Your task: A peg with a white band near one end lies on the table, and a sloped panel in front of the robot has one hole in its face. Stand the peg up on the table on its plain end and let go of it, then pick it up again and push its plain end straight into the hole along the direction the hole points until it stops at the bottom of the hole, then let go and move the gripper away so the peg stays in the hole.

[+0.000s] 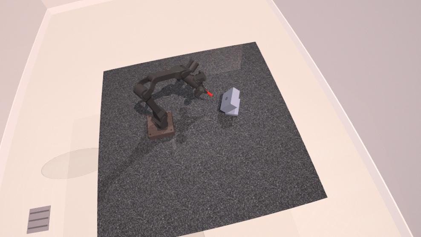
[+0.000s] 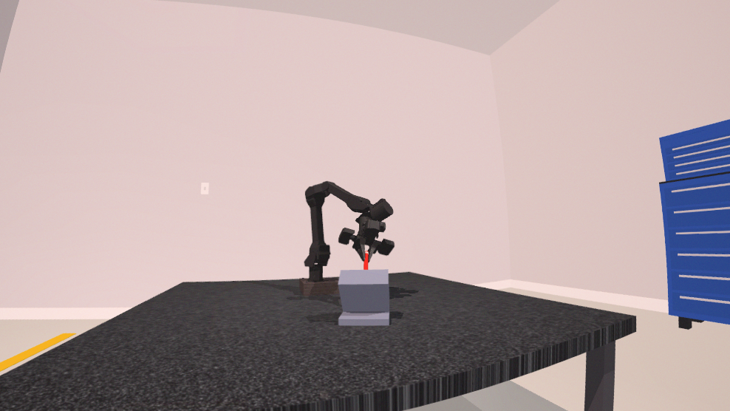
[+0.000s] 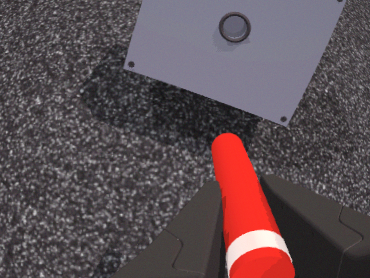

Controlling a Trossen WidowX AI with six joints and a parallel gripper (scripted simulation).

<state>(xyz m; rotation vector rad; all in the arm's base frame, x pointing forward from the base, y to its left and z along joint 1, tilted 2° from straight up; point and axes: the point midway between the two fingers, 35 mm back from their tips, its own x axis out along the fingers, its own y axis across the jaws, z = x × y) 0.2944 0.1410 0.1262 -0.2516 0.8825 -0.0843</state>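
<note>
The grey sloped panel lies 140 mm ahead of my gripper tip, 40 mm to the right of it and 70 mm below it. Also, from my gripper tip: red peg 10 mm behind, 10 mm above.
</note>
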